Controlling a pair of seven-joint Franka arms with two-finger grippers.
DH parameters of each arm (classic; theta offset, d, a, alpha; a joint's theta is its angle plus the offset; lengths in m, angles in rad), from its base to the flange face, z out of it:
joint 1: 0 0.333 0 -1.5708
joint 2: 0 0 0 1.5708
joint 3: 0 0.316 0.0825 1.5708
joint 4: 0 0 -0.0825 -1.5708
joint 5: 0 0.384 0 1.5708
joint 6: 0 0 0.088 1.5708
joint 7: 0 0.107 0 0
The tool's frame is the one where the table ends.
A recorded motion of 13 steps. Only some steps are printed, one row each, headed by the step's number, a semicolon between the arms.
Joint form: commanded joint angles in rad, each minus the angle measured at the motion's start. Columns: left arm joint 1, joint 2, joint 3, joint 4, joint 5, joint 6, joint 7; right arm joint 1, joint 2, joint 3, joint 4, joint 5, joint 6, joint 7.
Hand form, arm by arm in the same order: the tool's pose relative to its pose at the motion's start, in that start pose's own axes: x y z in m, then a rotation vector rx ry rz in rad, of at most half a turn. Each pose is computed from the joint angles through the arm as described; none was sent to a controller.
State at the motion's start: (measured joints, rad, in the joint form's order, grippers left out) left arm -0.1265 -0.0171 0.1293 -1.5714 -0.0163 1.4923 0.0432; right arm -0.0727 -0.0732 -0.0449 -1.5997 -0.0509 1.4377 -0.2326
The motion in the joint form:
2: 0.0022 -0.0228 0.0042 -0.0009 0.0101 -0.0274 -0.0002; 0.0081 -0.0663 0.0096 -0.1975 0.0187 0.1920 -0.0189
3: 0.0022 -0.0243 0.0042 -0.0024 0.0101 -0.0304 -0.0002; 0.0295 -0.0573 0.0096 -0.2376 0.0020 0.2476 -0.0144
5: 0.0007 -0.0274 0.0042 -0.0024 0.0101 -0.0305 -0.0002; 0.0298 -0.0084 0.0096 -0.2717 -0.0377 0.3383 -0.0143
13: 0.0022 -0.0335 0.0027 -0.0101 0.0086 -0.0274 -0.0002; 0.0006 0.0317 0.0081 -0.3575 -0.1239 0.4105 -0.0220
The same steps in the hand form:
2: -0.0107 -0.0048 -0.0089 0.0063 -0.0059 -0.0070; 0.0020 -0.0135 0.0422 0.0037 0.0643 -0.0430
3: -0.0115 -0.0048 -0.0087 0.0060 -0.0089 -0.0070; 0.0113 -0.0224 0.0600 -0.0154 0.0676 -0.0627
5: -0.0125 -0.0041 -0.0103 0.0058 -0.0059 -0.0054; 0.0316 -0.0176 0.0924 -0.0566 0.0666 -0.0732
13: -0.0141 -0.0040 -0.0101 0.0037 -0.0044 -0.0052; 0.0359 0.0034 0.1483 -0.1228 -0.0059 -0.0826

